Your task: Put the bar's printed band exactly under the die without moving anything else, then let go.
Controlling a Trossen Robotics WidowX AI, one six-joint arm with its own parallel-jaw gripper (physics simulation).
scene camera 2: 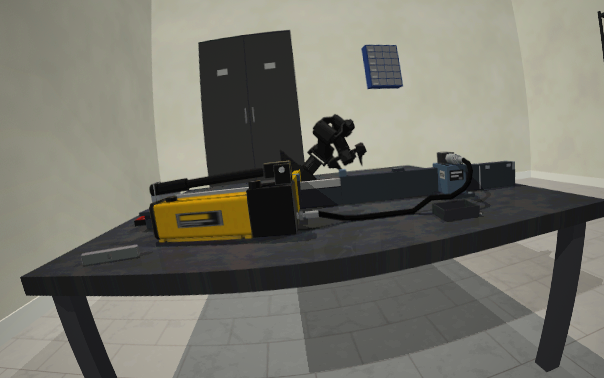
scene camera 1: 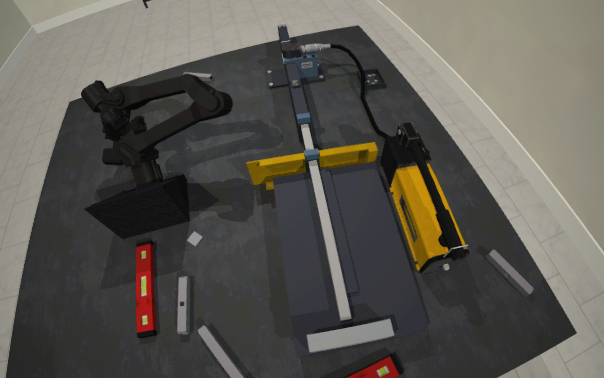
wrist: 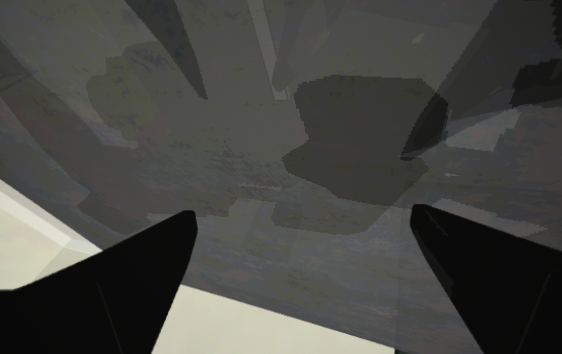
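Pixels of known places: gripper, fingertip midpoint: [scene camera 2: 352,169] [wrist: 302,217]; arm's base, origin of the base link: [scene camera 2: 306,171] [scene camera 1: 149,185].
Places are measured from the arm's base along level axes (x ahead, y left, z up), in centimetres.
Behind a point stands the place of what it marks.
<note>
The long pale bar [scene camera 1: 327,235] {x 34.6, y -32.1, z 0.7 cm} [scene camera 2: 327,183] {x 43.6, y -4.6, z -0.2 cm} lies lengthwise through the yellow crosspiece [scene camera 1: 347,156] {x 49.0, y -14.8, z -0.6 cm}. Its far part runs into a dark rail [scene camera 1: 298,97] {x 46.5, y 9.5, z 1.3 cm} [scene camera 2: 390,186] {x 49.0, y 12.1, z -2.7 cm} under blue clips. The blue press head [scene camera 1: 302,65] {x 55.1, y 25.9, z -0.2 cm} [scene camera 2: 448,177] {x 60.2, y 25.0, z -0.7 cm} stands over the rail's far part. I cannot make out the printed band, and the die is not distinct within the head. In the wrist view my gripper [wrist: 302,217] {x -9.2, y 23.9, z -2.5 cm} is open with nothing between its fingers. In scene camera 2 my gripper is raised above the table, behind the rail. In scene camera 1 its fingers are hard to tell.
The yellow pump [scene camera 1: 425,215] {x 55.0, y -38.1, z 2.1 cm} [scene camera 2: 202,217] {x 62.1, y -37.1, z -1.3 cm} stands right, its black hose [scene camera 1: 367,105] {x 66.6, y 3.2, z -5.0 cm} [scene camera 2: 370,216] {x 65.5, y -2.1, z -5.6 cm} reaching the press. A white block [scene camera 1: 350,335] {x 29.3, y -52.0, z 2.7 cm} lies before the bar. Red levels [scene camera 1: 146,300] {x -8.0, y -27.5, z -4.7 cm} [scene camera 1: 377,371] {x 31.7, y -60.1, z -4.9 cm}, grey pieces [scene camera 1: 183,315] {x -0.1, y -34.1, z -4.3 cm} [scene camera 1: 510,272] {x 68.2, y -57.5, z -4.3 cm} and a dark tray [scene camera 1: 374,79] {x 77.0, y 14.7, z -6.1 cm} [scene camera 2: 456,210] {x 78.4, y 12.1, z -4.4 cm} lie around.
</note>
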